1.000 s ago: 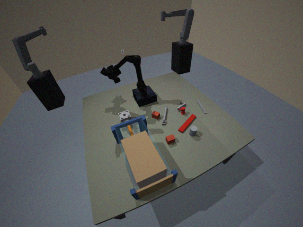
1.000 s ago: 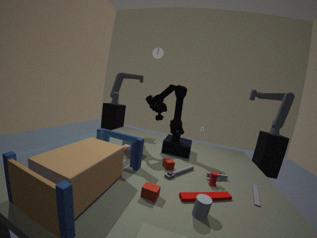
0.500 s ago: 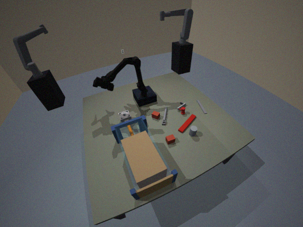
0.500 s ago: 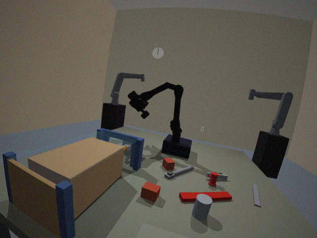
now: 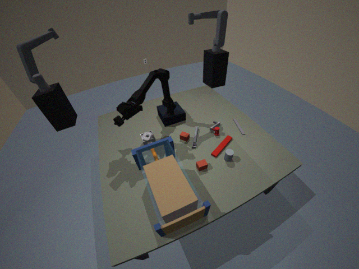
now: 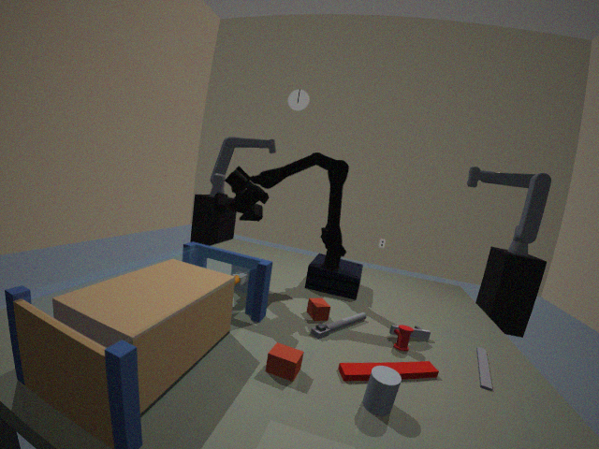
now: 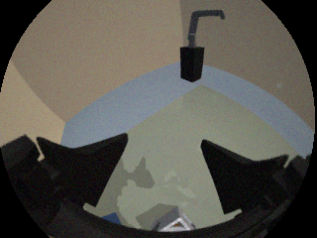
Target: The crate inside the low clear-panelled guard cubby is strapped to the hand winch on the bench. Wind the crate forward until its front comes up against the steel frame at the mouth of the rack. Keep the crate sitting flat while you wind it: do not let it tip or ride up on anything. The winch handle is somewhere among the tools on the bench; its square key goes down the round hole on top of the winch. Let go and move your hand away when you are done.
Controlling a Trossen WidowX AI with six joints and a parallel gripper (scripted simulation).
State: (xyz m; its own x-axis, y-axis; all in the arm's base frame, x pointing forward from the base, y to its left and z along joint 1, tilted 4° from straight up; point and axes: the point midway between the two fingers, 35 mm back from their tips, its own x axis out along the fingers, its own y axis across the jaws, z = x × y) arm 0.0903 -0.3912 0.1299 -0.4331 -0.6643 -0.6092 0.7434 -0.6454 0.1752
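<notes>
Now: the winch handle 180 mm ahead of my gripper tip, 690 mm to the left of it and 200 mm below it. Also, from my gripper tip: hand winch 90 mm ahead, 150 mm to the left, 180 mm below; then red knob 220 mm ahead, 660 mm to the left, 190 mm below; then red bar 360 mm ahead, 630 mm to the left, 210 mm below.
</notes>
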